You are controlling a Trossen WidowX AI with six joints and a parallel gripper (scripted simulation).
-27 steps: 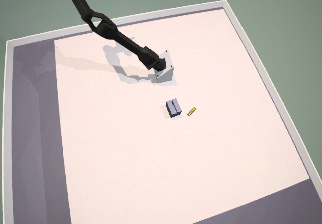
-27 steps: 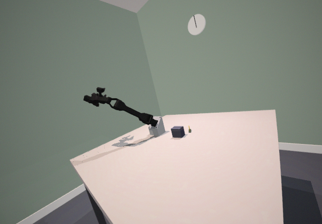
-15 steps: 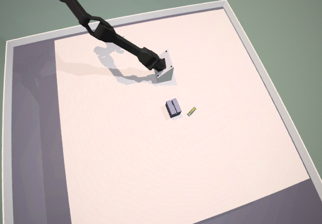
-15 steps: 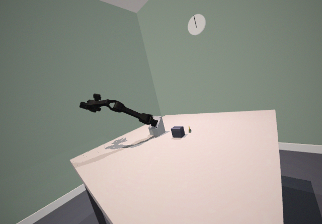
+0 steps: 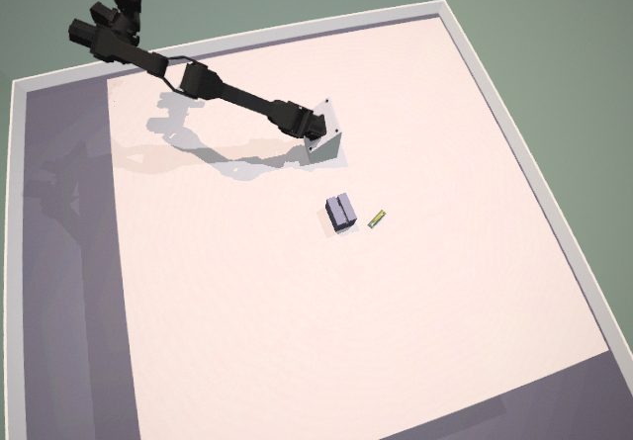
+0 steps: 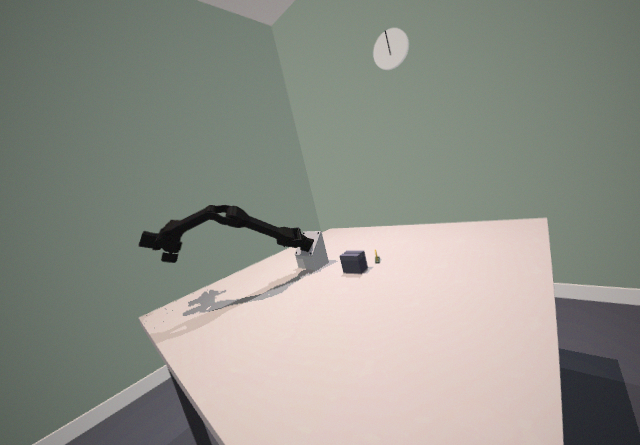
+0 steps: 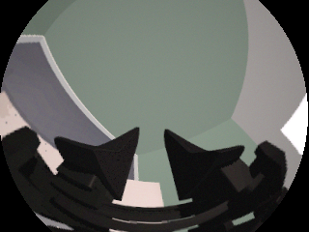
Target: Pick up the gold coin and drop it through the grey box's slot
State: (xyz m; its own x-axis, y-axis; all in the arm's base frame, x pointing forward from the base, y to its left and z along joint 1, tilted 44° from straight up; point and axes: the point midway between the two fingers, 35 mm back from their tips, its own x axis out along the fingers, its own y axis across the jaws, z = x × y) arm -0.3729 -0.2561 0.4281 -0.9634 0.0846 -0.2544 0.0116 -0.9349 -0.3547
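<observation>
The gold coin lies 660 mm ahead of my gripper tip, 620 mm to the left of it and 260 mm below it.
</observation>
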